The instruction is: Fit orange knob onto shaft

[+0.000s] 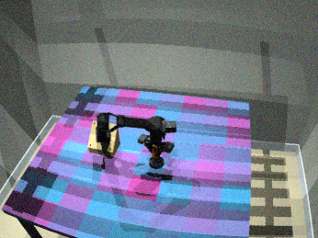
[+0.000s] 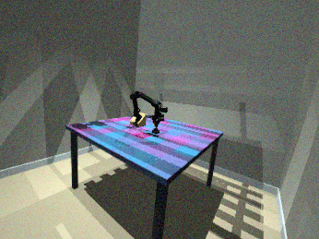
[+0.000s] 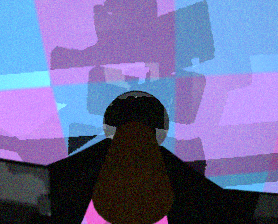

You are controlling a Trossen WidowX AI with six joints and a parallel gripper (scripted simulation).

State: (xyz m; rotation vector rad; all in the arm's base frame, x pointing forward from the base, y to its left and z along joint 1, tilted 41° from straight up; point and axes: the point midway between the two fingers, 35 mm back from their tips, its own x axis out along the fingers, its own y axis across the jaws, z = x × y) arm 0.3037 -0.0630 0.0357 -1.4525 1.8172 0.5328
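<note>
Right now the orange knob is 3 cm above my gripper tip. Also, from my gripper tip: round pedestal 4 cm below.
</note>
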